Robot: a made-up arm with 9 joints. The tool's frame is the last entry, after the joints.
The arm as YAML. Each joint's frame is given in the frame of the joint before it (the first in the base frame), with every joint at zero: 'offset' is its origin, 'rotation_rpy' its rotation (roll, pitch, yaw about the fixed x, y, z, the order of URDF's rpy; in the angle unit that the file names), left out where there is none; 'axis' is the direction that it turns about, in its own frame. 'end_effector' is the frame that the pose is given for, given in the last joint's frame.
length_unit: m
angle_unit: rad
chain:
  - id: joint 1
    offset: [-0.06, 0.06, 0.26]
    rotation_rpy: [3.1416, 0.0, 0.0]
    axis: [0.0, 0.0, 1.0]
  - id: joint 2
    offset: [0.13, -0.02, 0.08]
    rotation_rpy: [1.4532, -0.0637, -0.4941]
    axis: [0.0, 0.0, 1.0]
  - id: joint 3
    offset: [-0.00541, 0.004, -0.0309]
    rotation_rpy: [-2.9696, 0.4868, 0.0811]
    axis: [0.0, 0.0, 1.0]
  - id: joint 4
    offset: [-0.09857, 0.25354, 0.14]
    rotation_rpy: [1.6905, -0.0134, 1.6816]
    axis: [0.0, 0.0, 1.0]
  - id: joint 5
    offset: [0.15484, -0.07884, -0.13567]
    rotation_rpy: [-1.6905, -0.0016, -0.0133]
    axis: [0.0, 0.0, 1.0]
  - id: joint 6
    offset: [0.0, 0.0, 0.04]
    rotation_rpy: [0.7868, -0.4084, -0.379]
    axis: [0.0, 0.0, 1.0]
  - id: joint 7
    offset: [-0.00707, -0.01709, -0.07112]
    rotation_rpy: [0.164, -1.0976, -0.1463]
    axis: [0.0, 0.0, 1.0]
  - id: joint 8
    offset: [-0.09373, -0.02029, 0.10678]
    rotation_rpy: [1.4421, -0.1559, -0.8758]
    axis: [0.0, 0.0, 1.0]
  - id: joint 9
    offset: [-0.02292, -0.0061, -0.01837]
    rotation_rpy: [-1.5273, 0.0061, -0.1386]
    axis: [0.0, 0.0, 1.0]
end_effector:
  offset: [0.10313, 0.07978, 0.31]
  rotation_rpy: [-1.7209, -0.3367, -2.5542]
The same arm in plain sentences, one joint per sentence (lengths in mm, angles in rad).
The arm has nine revolute joints in a row. What follows holds with every joint at zero, and every direction is one of the base frame's.
The first joint lies 60 mm along -x and 60 mm along +y and 260 mm along +z from the base frame's origin and turns about -z.
The second joint lies 130 mm along +x and 20 mm along +y and 80 mm along -z from the first joint and turns about the direction (-0.477497, 0.870795, -0.117099).
The third joint lies 10 mm along +x and 30 mm along -y from the second joint and turns about -y.
The fourth joint lies 80 mm along -x and 140 mm along -y and 260 mm along +z from the third joint and turns about the direction (0.992047, 0.119406, 0.039802).
The fifth joint lies 150 mm along -x and 60 mm along +y and 150 mm along +z from the fourth joint and turns about -y.
The sixth joint lies 40 mm along -y from the fifth joint and turns about the direction (0.573814, -0.648016, -0.500812).
The seventh joint lies 30 mm along -x and 60 mm along +y and 30 mm along +z from the sixth joint and turns about the direction (0.0098, 0.084903, -0.996341).
The eighth joint lies 50 mm along -x and 90 mm along +y and 100 mm along -z from the seventh joint and turns about the direction (-0.097498, 0.994285, -0.043499).
The ninth joint lies 20 mm along -x and 20 mm along -y and 10 mm along +z from the eighth joint and turns about the direction (-0.0001, 0, -1).
The tool frame, which is the frame that the pose is given for, lies 110 mm along +x and 70 mm along -y and 310 mm along -z from the ninth joint; its axes are the base frame's turned by roll 1.4208, pitch 0.3366 and yaw 2.6459 rad (as in URDF: about the fixed x, then y, then z).

